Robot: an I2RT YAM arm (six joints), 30 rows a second.
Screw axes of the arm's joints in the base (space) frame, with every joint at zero. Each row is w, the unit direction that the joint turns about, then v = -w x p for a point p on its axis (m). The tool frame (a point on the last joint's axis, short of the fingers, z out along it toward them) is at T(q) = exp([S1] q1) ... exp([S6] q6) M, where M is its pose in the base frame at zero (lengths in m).
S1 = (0, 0, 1, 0, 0, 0)
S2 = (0, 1, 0, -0.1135, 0, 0.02)
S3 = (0, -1, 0, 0.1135, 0, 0.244)
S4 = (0, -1, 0, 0.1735, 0, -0.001)
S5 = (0, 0, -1, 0, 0.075, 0)
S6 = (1, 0, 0, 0, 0.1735, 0)
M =
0 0 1 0.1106
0 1 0 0
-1 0 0 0.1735
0 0 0 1
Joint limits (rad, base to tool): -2.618..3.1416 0..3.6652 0..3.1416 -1.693..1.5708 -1.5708..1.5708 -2.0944..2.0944
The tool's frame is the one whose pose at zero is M.
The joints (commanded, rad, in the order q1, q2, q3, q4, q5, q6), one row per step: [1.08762, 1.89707, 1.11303, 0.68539, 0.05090, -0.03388]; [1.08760, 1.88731, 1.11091, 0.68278, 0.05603, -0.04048]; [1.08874, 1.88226, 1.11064, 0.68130, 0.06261, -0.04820]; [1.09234, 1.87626, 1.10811, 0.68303, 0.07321, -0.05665]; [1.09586, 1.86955, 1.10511, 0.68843, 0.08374, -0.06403]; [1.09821, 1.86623, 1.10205, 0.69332, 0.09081, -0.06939]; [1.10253, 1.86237, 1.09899, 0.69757, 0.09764, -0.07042]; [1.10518, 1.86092, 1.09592, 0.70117, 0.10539, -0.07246]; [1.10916, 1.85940, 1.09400, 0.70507, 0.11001, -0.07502]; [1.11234, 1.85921, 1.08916, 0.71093, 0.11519, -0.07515]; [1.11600, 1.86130, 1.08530, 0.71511, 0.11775, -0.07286]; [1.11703, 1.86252, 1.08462, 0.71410, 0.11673, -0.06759]
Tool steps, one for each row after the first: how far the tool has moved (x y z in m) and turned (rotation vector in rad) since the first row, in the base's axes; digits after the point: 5 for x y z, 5 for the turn. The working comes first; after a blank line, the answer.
Tool pose at each row, in the base's axes (x y z in m, rotation vector in rad; the steps are taken from these numbers as rounded here): [0.20114, 0.37948, 0.22226, -0.88364, 1.48187, 0.74776]; [0.20065, 0.37814, 0.22528, -0.88155, 1.47557, 0.74050]; [0.20013, 0.37769, 0.22709, -0.88101, 1.47019, 0.73148]; [0.19863, 0.37731, 0.22889, -0.87885, 1.46323, 0.72117]; [0.19710, 0.37680, 0.23123, -0.87365, 1.45371, 0.71307]; [0.19607, 0.37645, 0.23210, -0.87092, 1.44798, 0.70699]; [0.19427, 0.37641, 0.23313, -0.86701, 1.44390, 0.70580]; [0.19326, 0.37628, 0.23310, -0.86357, 1.44268, 0.70079]; [0.19172, 0.37659, 0.23351, -0.86290, 1.43856, 0.69945]; [0.19039, 0.37653, 0.23264, -0.86091, 1.43801, 0.69806]; [0.18898, 0.37696, 0.23100, -0.86137, 1.44015, 0.69984]; [0.18858, 0.37721, 0.23018, -0.86111, 1.44458, 0.70430]

[-0.00049, -0.00134, 0.00302, 0.00087, -0.00842, -0.00450]; [-0.00101, -0.00179, 0.00483, -0.00046, -0.01707, -0.00920]; [-0.00251, -0.00217, 0.00663, -0.00067, -0.02748, -0.01541]; [-0.00404, -0.00268, 0.00897, 0.00316, -0.03864, -0.02185]; [-0.00507, -0.00303, 0.00984, 0.00466, -0.04597, -0.02618]; [-0.00687, -0.00307, 0.01087, 0.00839, -0.04950, -0.02868]; [-0.00788, -0.00320, 0.01084, 0.00875, -0.05256, -0.03363]; [-0.00942, -0.00289, 0.01125, 0.01043, -0.05650, -0.03413]; [-0.01075, -0.00295, 0.01038, 0.01127, -0.05743, -0.03613]; [-0.01216, -0.00252, 0.00874, 0.01083, -0.05487, -0.03517]; [-0.01256, -0.00227, 0.00792, 0.01103, -0.04909, -0.03348]
